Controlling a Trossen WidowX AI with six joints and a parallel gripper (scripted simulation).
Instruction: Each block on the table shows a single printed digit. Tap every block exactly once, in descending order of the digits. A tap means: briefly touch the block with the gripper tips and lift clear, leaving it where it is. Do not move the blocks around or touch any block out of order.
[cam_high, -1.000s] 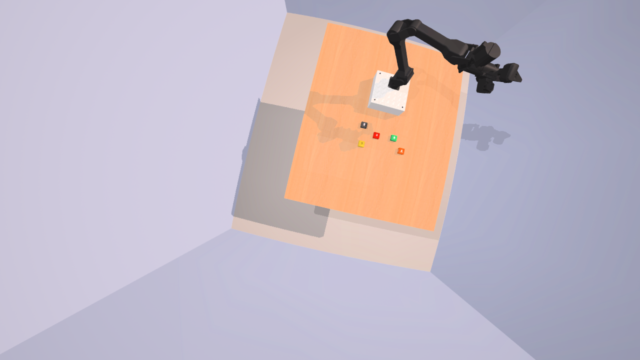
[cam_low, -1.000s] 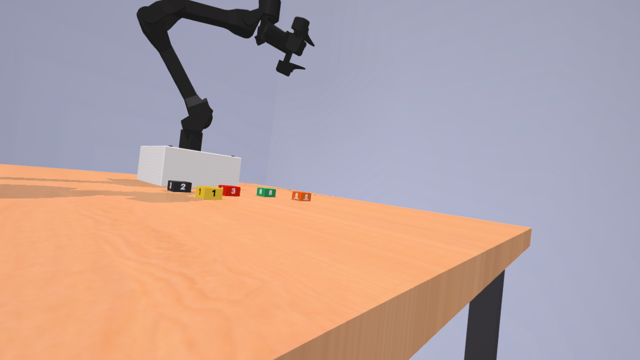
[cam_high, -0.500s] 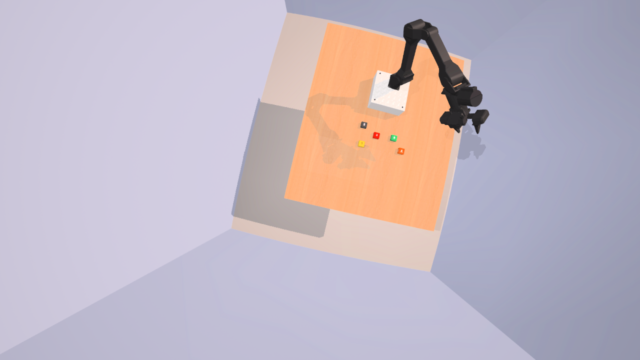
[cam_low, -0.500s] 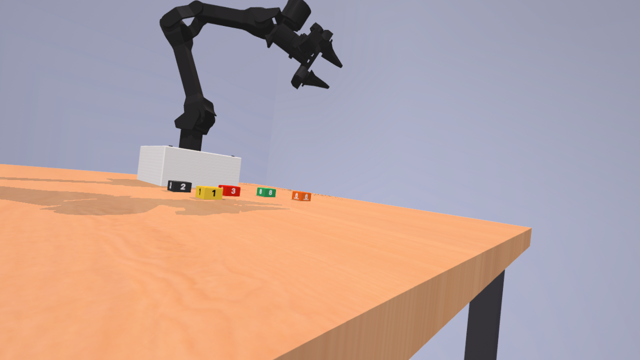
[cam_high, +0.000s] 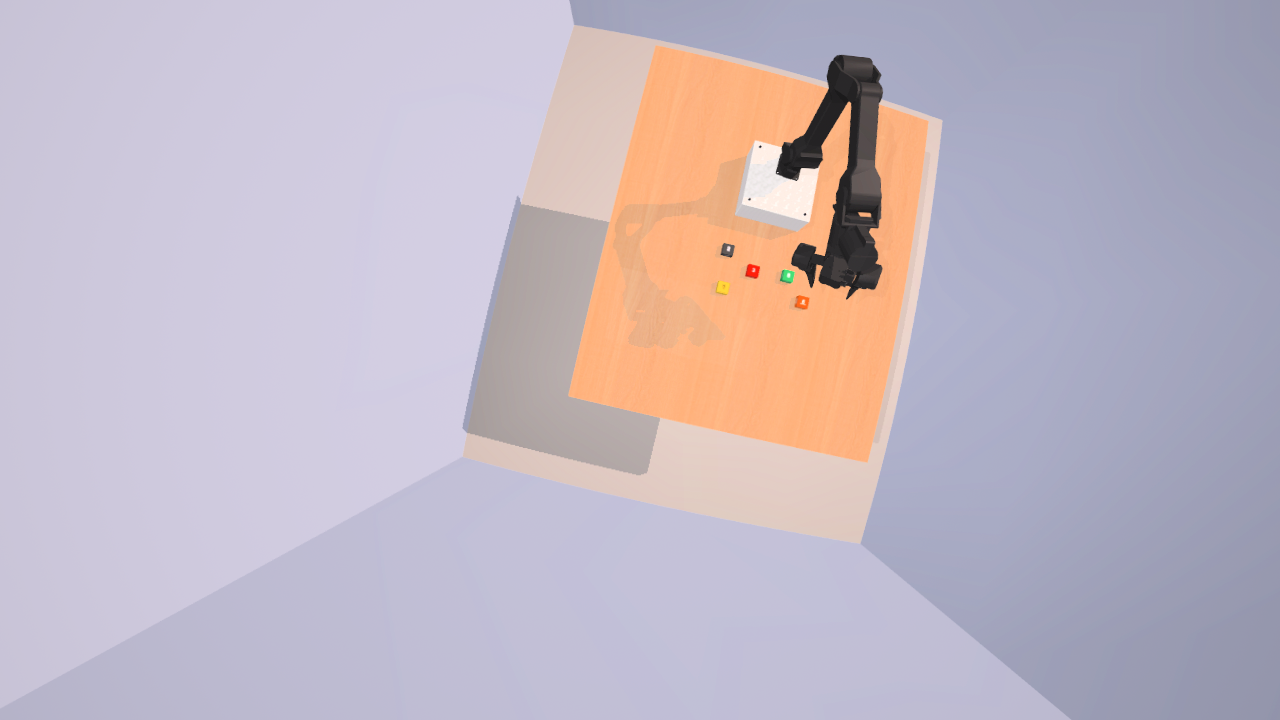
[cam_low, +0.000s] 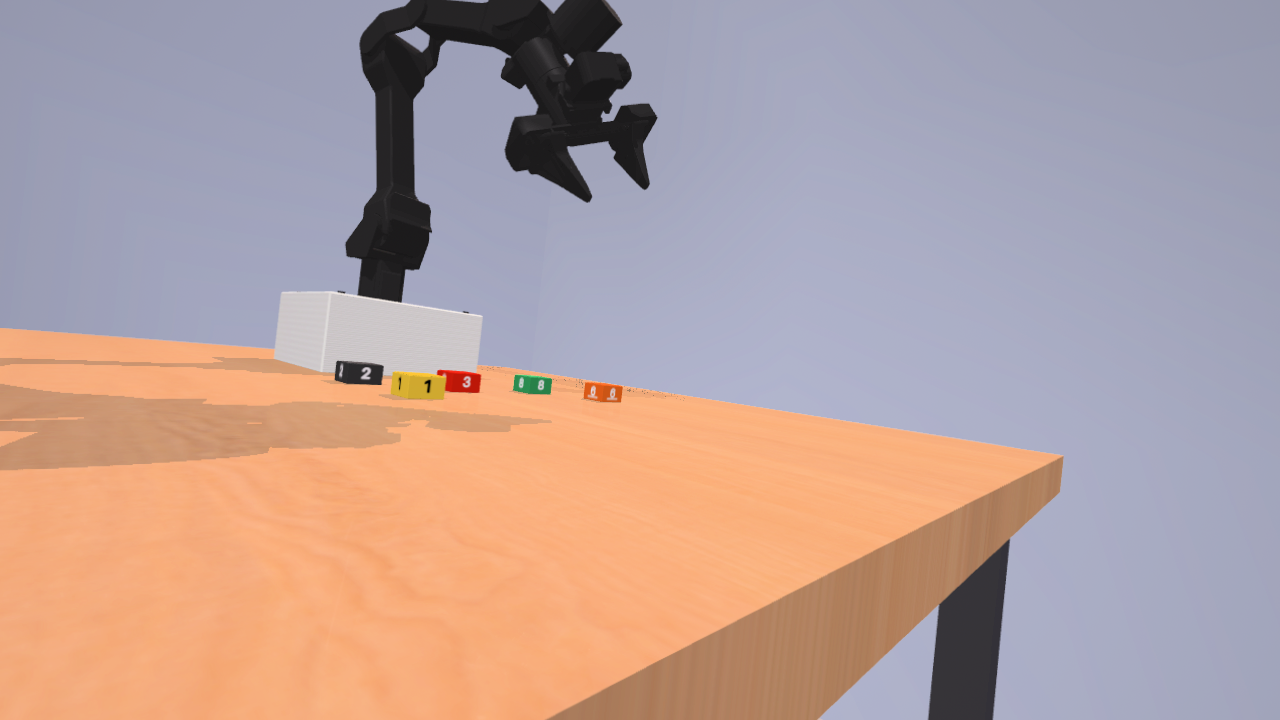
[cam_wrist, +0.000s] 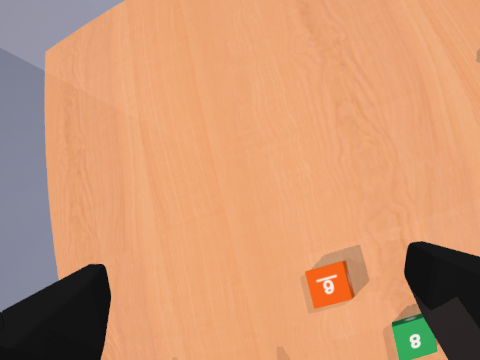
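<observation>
Now: the green block 80 mm behind my gripper tip, 40 mm to the right of it and 230 mm below it. The rest, counted from my gripper tip: orange block: 20 mm behind, 20 mm to the left, 230 mm below; then red block: 60 mm behind, 140 mm to the right, 230 mm below; then yellow block: 10 mm ahead, 210 mm to the right, 230 mm below.
</observation>
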